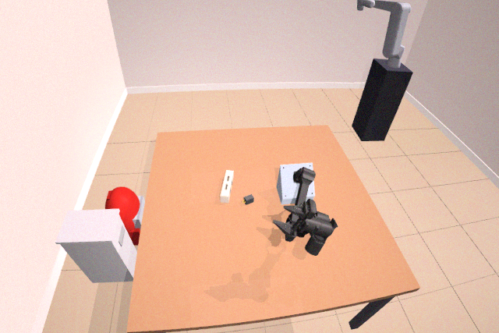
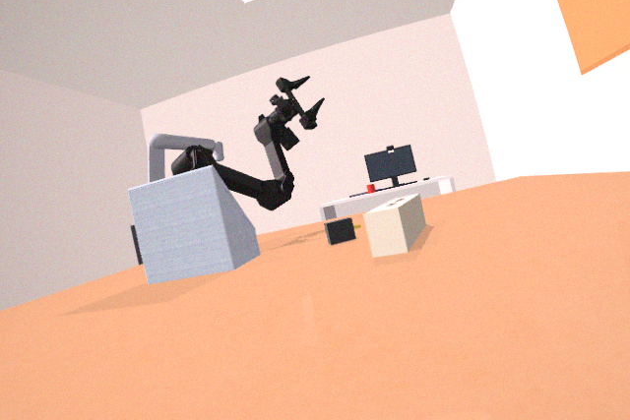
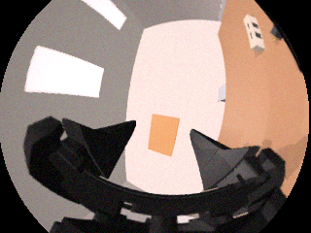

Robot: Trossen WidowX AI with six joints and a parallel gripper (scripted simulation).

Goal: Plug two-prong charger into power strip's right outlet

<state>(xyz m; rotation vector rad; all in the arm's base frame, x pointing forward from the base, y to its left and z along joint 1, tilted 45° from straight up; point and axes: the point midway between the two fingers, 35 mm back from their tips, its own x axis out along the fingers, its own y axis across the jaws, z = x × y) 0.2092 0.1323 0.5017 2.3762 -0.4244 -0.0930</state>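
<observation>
My gripper tip is 60 mm short of the two-prong charger, 380 mm to the left of it and 400 mm above it.
</observation>
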